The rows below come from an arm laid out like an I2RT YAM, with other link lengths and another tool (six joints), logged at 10 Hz.
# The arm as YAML. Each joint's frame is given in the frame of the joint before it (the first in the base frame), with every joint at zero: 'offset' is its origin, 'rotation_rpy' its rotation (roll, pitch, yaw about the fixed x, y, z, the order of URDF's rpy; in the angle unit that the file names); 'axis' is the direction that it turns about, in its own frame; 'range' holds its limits. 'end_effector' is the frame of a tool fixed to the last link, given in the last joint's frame.
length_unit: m
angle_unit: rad
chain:
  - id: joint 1
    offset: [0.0, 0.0, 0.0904]
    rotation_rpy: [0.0, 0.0, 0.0]
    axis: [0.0, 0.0, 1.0]
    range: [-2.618, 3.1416]
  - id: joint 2
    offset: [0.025, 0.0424, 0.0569]
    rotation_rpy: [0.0, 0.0, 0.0]
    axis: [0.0, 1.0, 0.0]
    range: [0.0, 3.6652]
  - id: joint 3
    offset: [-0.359, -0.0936, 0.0]
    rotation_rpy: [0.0, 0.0, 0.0]
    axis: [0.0, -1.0, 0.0]
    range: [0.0, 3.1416]
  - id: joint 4
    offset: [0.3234, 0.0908, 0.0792]
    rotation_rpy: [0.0, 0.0, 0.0]
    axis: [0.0, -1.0, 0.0]
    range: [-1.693, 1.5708]
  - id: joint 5
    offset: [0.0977, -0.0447, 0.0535]
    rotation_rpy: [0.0, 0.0, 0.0]
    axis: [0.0, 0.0, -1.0]
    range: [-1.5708, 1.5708]
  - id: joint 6
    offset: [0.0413, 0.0, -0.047]
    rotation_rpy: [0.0, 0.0, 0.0]
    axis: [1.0, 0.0, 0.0]
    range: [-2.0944, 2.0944]
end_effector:
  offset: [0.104, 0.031, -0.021]
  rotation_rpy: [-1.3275, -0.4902, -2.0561]
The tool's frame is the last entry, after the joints.
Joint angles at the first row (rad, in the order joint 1, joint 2, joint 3, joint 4, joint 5, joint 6):
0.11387 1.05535 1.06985 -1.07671 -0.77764 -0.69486
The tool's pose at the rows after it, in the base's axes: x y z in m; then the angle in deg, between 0 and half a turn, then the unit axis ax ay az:
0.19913 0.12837 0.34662 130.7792 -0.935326 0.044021 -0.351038
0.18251 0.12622 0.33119 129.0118 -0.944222 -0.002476 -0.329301
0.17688 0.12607 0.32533 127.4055 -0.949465 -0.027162 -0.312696
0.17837 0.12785 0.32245 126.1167 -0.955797 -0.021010 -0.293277
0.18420 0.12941 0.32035 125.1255 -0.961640 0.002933 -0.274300
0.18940 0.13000 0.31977 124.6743 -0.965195 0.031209 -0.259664
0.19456 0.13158 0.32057 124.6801 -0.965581 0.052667 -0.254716
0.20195 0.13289 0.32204 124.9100 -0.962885 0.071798 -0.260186
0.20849 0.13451 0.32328 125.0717 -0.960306 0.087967 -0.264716
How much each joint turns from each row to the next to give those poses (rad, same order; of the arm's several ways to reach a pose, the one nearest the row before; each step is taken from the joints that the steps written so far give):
-0.00001 -0.03548 -0.04312 -0.07134 -0.04387 -0.13772
0.00003 0.00381 -0.03128 -0.07132 -0.03394 -0.13958
-0.00004 0.02177 -0.00454 -0.04621 -0.02672 -0.08437
-0.00227 0.03012 -0.00003 -0.01752 -0.02555 -0.01523
-0.00954 0.03280 0.00000 -0.00038 -0.02594 0.01908
-0.01144 0.02137 0.00001 0.00457 -0.01831 0.03471
-0.00230 0.00764 0.00001 0.02212 -0.00649 0.04767
-0.00267 -0.00001 -0.00117 0.04159 0.00000 0.05683
0.00001 0.00000 -0.00190 0.03930 0.00077 0.05191

